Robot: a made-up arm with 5 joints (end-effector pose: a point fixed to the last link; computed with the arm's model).
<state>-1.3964 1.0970 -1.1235 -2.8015 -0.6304</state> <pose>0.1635 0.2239 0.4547 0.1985 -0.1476 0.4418 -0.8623</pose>
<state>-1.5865 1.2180 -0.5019 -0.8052 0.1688</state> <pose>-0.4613 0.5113 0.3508 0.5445 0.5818 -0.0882 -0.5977</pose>
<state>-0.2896 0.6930 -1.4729 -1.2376 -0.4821</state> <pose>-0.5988 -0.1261 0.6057 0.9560 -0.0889 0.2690 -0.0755</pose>
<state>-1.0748 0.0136 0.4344 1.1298 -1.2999</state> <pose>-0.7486 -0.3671 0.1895 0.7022 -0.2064 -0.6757 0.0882</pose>
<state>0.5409 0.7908 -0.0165 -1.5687 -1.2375</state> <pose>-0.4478 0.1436 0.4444 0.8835 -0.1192 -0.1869 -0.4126</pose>
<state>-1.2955 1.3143 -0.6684 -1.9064 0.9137</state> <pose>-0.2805 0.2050 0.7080 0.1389 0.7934 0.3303 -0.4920</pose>
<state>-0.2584 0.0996 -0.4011 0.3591 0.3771</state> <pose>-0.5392 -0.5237 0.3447 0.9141 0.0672 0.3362 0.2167</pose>
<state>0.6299 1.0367 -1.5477 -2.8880 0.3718</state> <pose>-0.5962 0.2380 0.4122 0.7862 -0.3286 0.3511 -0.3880</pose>
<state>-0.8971 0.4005 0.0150 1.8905 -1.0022</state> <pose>-0.2535 -0.5840 0.0390 0.6336 0.2094 -0.6021 0.4385</pose>
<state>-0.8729 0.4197 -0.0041 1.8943 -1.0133</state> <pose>-0.2265 -0.5773 0.0282 0.6173 0.2286 -0.6072 0.4450</pose>
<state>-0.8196 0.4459 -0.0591 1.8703 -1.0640</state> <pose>-0.1827 -0.5567 0.0022 0.5858 0.2772 -0.6194 0.4431</pose>
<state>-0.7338 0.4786 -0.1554 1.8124 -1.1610</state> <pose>-0.1276 -0.5158 -0.0375 0.5391 0.3581 -0.6324 0.4257</pose>
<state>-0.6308 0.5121 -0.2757 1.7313 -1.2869</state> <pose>-0.0799 -0.4608 -0.0782 0.4891 0.4528 -0.6347 0.3910</pose>
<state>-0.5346 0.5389 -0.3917 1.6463 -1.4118</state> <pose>-0.0525 -0.4095 -0.1085 0.4509 0.5353 -0.6242 0.3472</pose>
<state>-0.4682 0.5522 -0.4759 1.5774 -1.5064</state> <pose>-0.0448 -0.3781 -0.1243 0.4323 0.5869 -0.6107 0.3093</pose>
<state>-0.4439 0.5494 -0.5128 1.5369 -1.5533</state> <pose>-0.0504 -0.3712 -0.1281 0.4318 0.6036 -0.6052 0.2880</pose>
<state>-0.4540 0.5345 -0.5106 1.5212 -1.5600</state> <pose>-0.0640 -0.3816 -0.1243 0.4428 0.5948 -0.6090 0.2816</pose>
